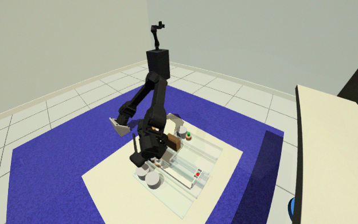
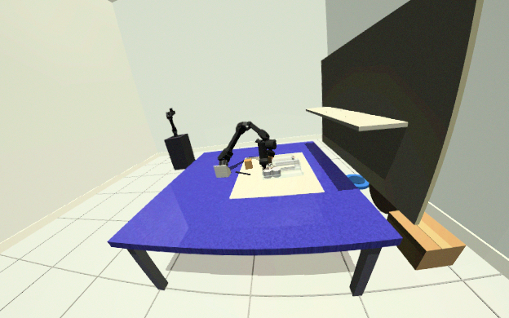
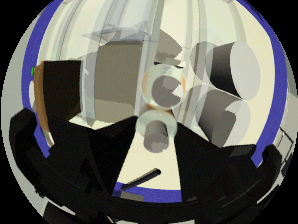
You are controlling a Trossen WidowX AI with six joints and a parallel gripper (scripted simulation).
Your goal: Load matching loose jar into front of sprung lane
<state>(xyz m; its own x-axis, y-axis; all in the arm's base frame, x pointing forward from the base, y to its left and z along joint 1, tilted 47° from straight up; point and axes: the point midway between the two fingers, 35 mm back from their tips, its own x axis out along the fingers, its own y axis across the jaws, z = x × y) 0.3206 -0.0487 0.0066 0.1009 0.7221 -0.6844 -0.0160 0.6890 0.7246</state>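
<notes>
Right now the brown box is 13 cm to the left of my gripper tip, 2 cm ahead of it and 1 cm above it. The rest, counted from my gripper tip: thin dark upright post: 17 cm behind, 2 cm below, 1 cm to the left; then red-topped item: 22 cm ahead, 4 cm to the left, 4 cm above.
</notes>
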